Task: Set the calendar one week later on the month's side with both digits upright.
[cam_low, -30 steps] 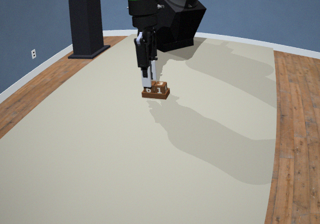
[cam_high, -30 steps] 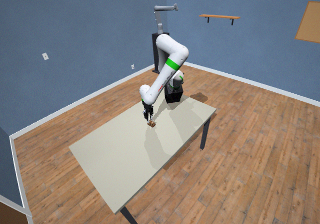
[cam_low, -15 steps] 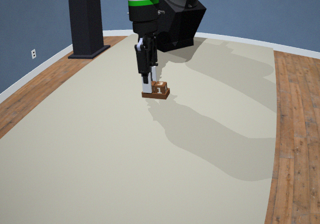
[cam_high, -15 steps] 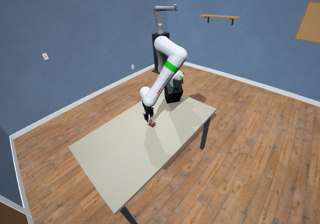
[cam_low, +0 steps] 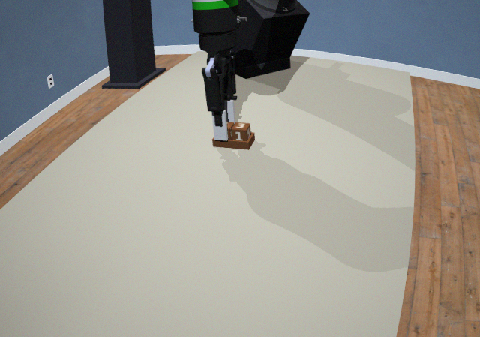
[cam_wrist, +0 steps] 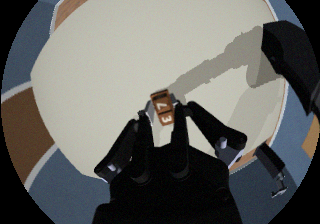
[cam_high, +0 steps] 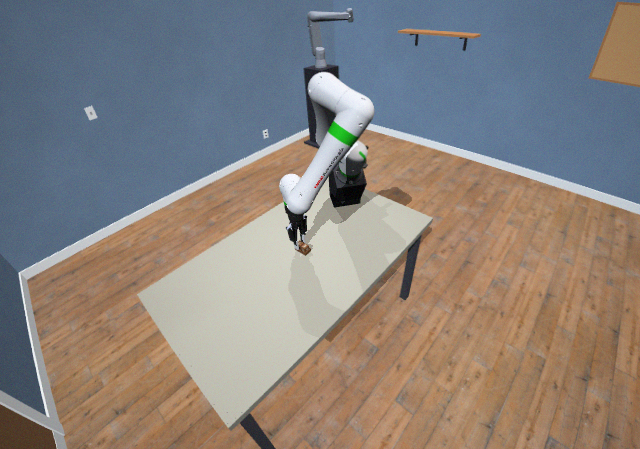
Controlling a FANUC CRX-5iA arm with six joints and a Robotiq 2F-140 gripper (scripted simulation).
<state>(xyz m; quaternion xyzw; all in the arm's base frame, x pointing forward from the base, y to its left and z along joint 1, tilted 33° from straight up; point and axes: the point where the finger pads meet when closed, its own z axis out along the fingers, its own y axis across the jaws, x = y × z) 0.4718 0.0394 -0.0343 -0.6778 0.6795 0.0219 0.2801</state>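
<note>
Now: hand 2 cm to the right of the brown wooden tray and 4 cm above it.
</note>
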